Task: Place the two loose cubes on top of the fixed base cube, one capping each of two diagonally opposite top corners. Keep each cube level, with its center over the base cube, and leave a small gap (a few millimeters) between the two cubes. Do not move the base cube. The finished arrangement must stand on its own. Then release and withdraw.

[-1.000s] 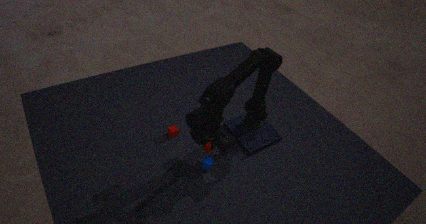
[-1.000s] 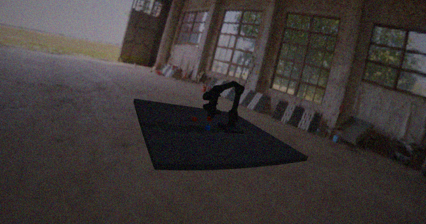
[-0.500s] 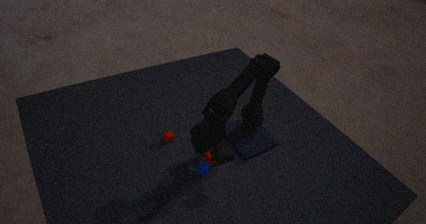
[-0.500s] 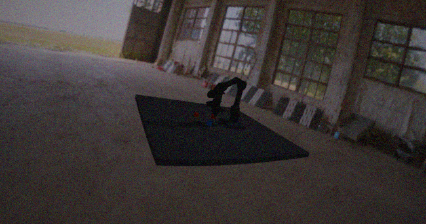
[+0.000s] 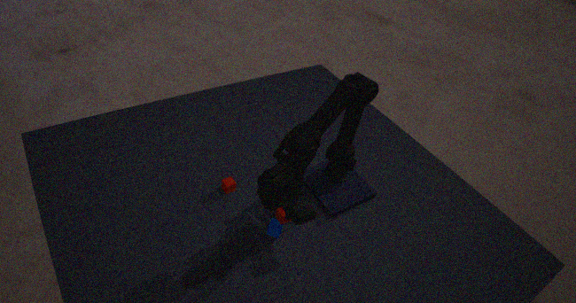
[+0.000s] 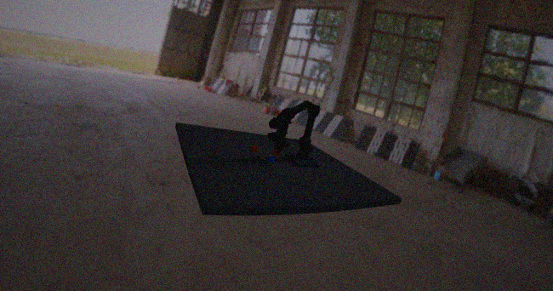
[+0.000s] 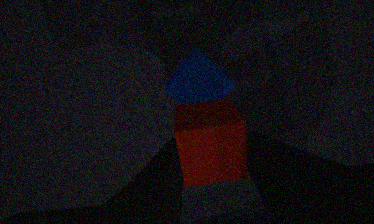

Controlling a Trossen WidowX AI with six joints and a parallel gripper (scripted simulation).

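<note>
Now: the blue cube 20 mm ahead of my gripper tip and 50 mm below it. Also, from my gripper tip: red cube (right at my gripper tip).
</note>
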